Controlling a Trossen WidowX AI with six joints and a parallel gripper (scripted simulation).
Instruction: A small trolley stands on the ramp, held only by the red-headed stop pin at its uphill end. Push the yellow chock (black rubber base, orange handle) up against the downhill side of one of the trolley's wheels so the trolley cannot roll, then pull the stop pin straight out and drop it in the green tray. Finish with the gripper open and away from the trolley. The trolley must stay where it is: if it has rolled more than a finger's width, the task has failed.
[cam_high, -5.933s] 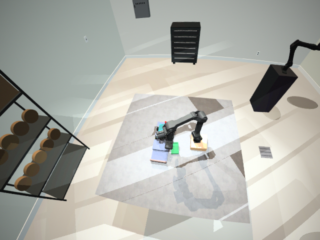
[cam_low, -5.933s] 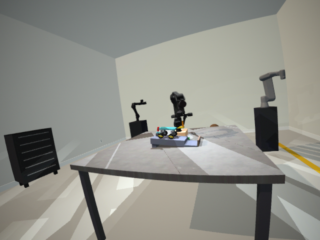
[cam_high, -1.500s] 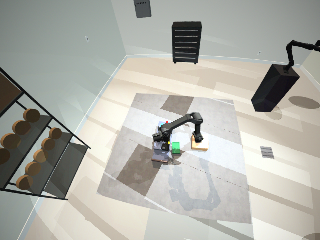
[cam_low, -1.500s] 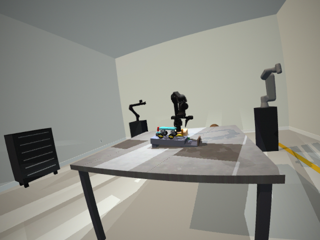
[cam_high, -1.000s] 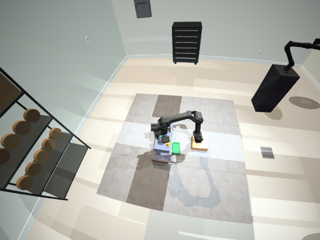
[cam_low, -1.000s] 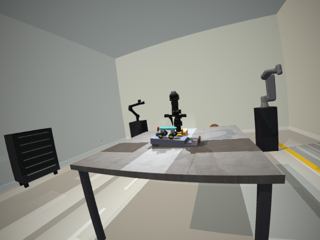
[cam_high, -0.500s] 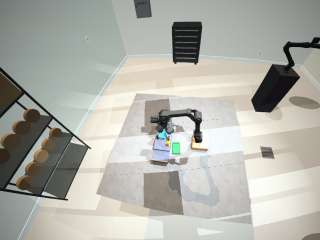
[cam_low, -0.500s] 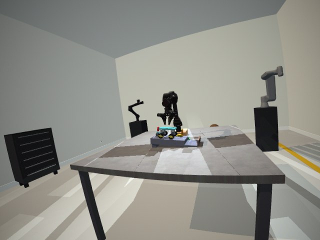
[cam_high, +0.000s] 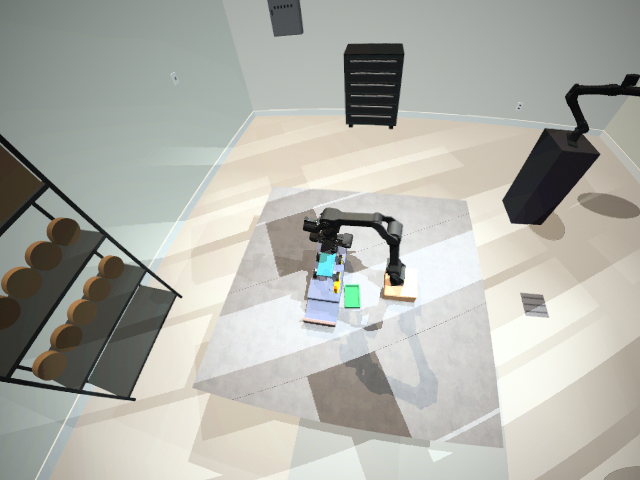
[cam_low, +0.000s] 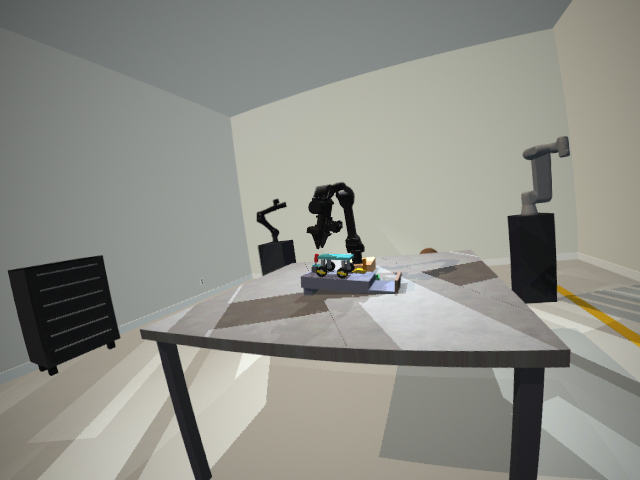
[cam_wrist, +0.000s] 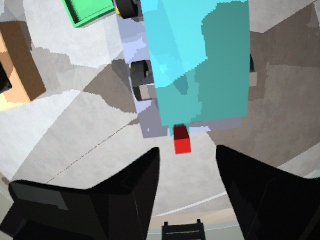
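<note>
Now: gripper tip 6 cm above the red-headed stop pin and 3 cm to the left of it. The rest, counted from my gripper tip: yellow chock (16 cm to the left, 11 cm below, 3 cm behind); then trolley (8 cm below, 7 cm to the left, 2 cm ahead); then blue-grey ramp (14 cm below, 8 cm to the left, 2 cm ahead).
</note>
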